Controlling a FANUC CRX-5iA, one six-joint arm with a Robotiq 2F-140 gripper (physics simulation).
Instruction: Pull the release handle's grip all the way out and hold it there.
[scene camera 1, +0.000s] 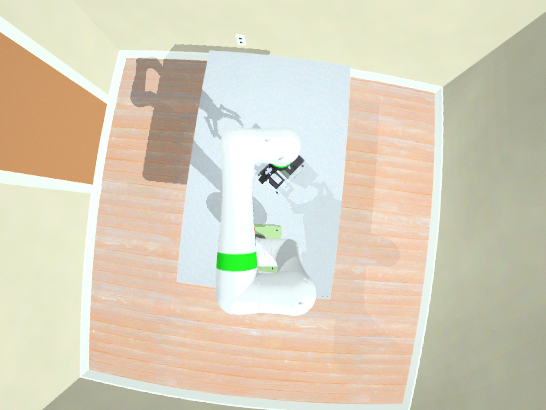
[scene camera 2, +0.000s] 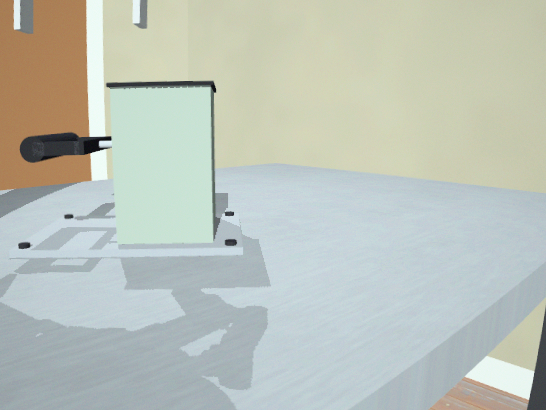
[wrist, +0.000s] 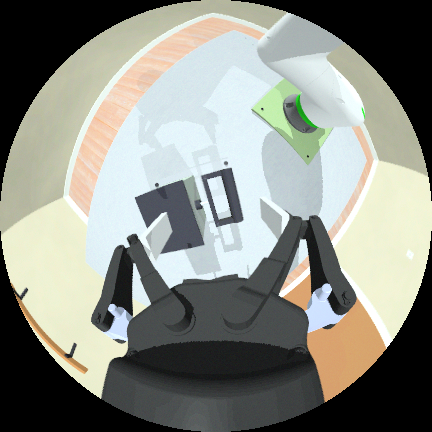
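Note:
The release handle is a black frame with a round grip bar (scene camera 1: 273, 184) (scene camera 2: 50, 146) (wrist: 235, 196). It sticks out sideways from a pale green housing (scene camera 2: 162, 165) with a dark lid (scene camera 1: 297, 164) (wrist: 175, 215). A short light rod (scene camera 2: 105, 144) shows between handle and housing. My gripper (scene camera 2: 81, 17) (wrist: 213, 214) is open and empty, with its fingertips above lid height. In the wrist view one fingertip overlaps the lid and the other lies beyond the grip bar. In scene camera 1 the arm partly hides the gripper and the housing.
The housing stands on a bolted base plate (scene camera 2: 100, 254) on the grey table (scene camera 1: 310, 95) (scene camera 2: 375, 240) (wrist: 120, 175). The arm's base sits on a green mounting plate (scene camera 1: 270, 231) (wrist: 272, 105) to one side. Shadows of the arm and gripper fall across the table.

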